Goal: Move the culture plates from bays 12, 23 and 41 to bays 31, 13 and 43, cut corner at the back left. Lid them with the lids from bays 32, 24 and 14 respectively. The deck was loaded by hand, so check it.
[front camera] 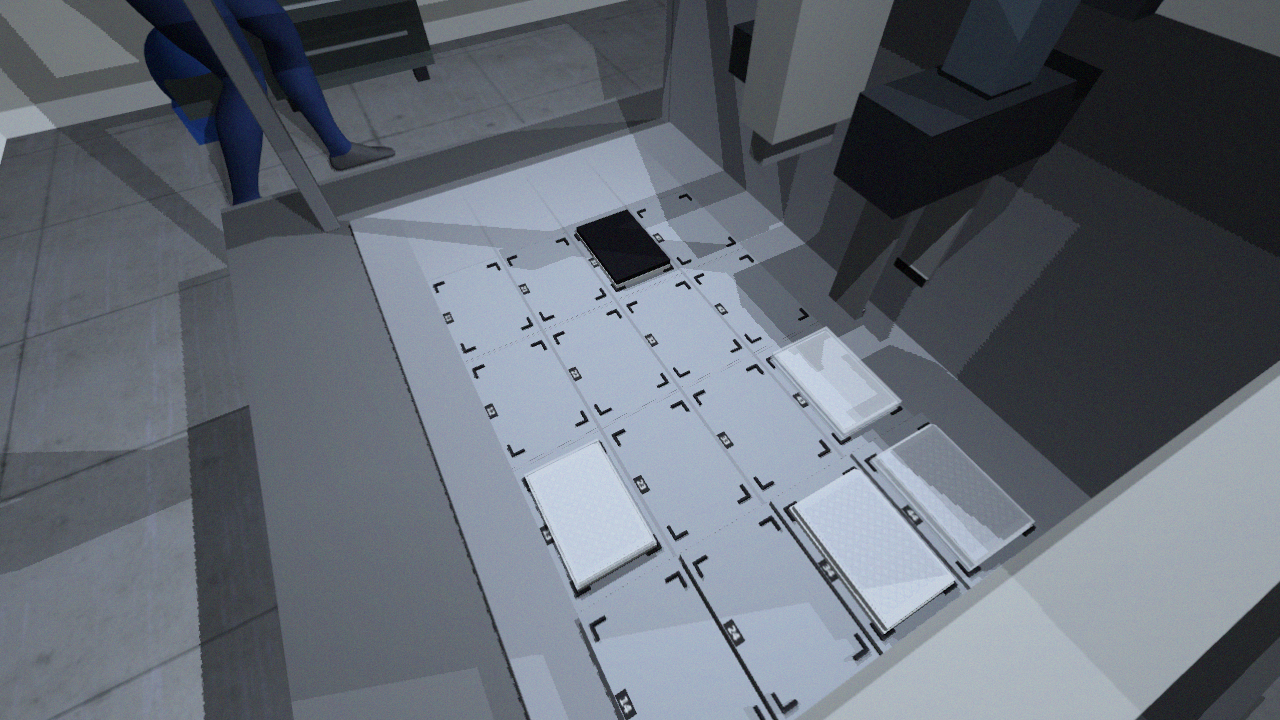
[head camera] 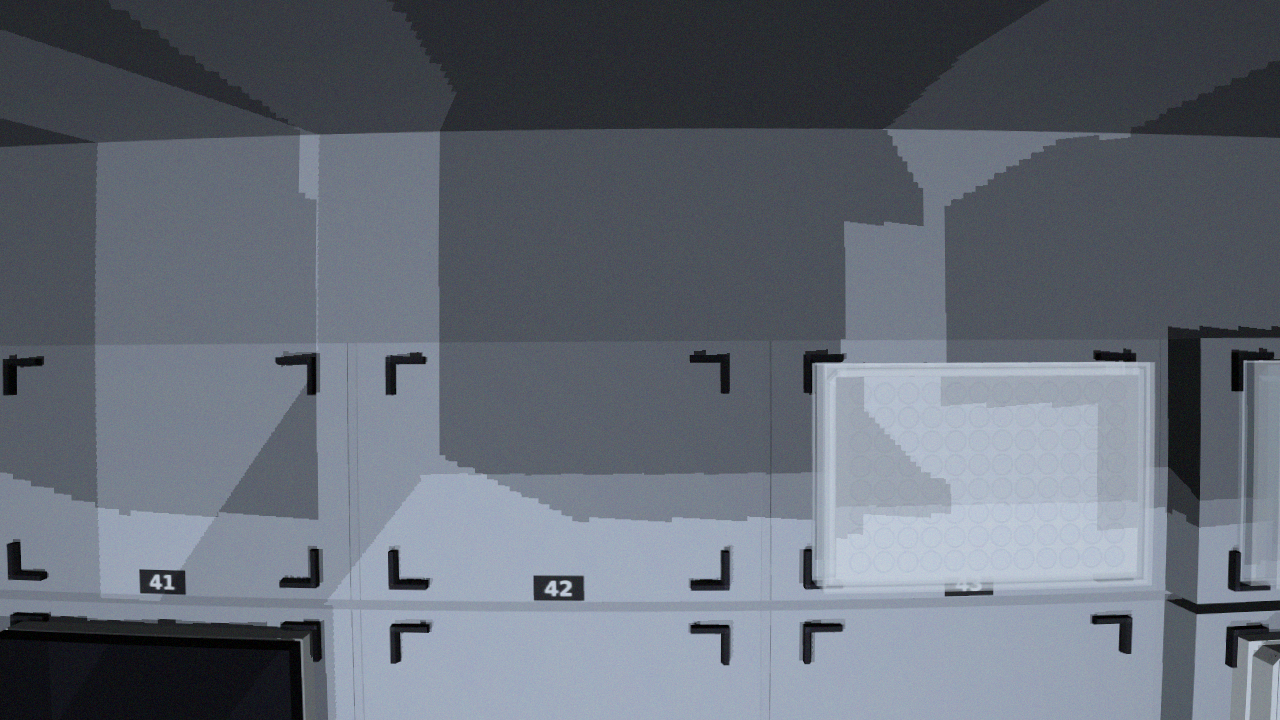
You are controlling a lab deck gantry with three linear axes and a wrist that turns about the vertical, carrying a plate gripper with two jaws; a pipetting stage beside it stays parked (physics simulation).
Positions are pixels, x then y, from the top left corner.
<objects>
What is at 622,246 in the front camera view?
A black lid.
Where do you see a bay 24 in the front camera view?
799,642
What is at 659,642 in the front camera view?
A bay 14.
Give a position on a white plate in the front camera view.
889,571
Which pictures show my gripper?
The front camera view only.
</objects>
